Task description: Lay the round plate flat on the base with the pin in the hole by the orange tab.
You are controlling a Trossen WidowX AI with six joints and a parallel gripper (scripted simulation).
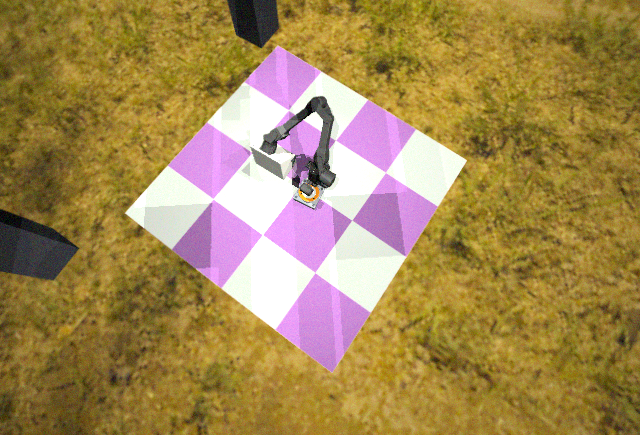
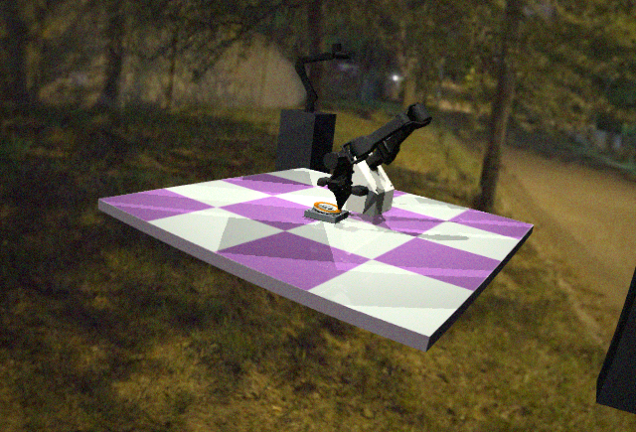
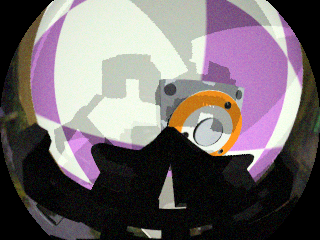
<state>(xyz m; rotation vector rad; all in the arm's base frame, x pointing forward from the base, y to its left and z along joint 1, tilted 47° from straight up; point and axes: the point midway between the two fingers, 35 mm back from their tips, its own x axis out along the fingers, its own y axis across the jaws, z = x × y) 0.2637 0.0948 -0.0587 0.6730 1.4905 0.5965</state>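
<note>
Now: the square grey base 5 cm to the right of my gripper tip and 2 cm below it.
</note>
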